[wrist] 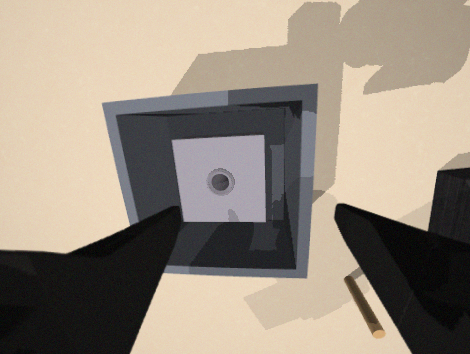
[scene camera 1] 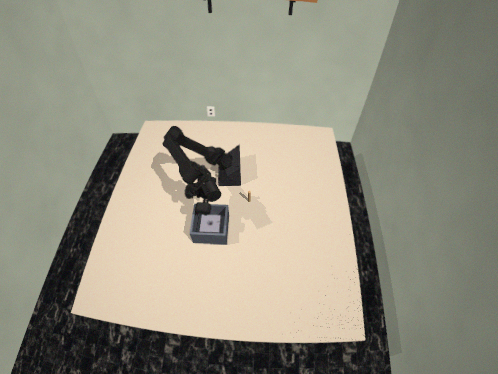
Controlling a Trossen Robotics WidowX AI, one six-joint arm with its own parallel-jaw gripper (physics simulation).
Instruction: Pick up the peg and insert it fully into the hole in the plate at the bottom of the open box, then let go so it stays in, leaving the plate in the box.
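Frame: origin at the arm's base, x ahead, y left, z up, level; centimetres.
Seen in the pictures: gripper, between the fingertips: (wrist: 257,212); arm's base, origin of its link: (scene camera 1: 227,163).
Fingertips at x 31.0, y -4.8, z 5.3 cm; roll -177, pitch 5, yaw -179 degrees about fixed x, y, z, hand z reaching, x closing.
Offsets run from my fingertips to a thing's top centre. Level surfaces: height alone.
The thin tan peg {dx -14.1, dy +17.6, dz -6.0 cm} (scene camera 1: 249,196) (wrist: 364,306) stands upright on the table, to the right of the box in the scene view. The open grey-blue box {dx +3.7, dy +1.0, dz -4.2 cm} (scene camera 1: 210,239) (wrist: 307,150) holds a light square plate {dx +3.7, dy +1.0, dz -7.9 cm} (scene camera 1: 204,229) (wrist: 195,160) on its bottom. A round hole (scene camera 1: 210,223) (wrist: 220,182) is near the plate's middle and looks unfilled. My gripper (scene camera 1: 206,195) (wrist: 257,212) is open and empty, above the box's back side in the scene view and away from the peg. Its fingertips are hidden in the scene view; in the wrist view the left finger overlaps the box.
The black base block (scene camera 1: 230,172) (wrist: 450,210) stands behind the box and peg in the scene view. The box walls rise around the plate. The pale table top {dz -14.1 cm} (scene camera 1: 280,280) has a dark patterned surface (scene camera 1: 45,280) beyond its edges. Arm shadows fall around the box and peg.
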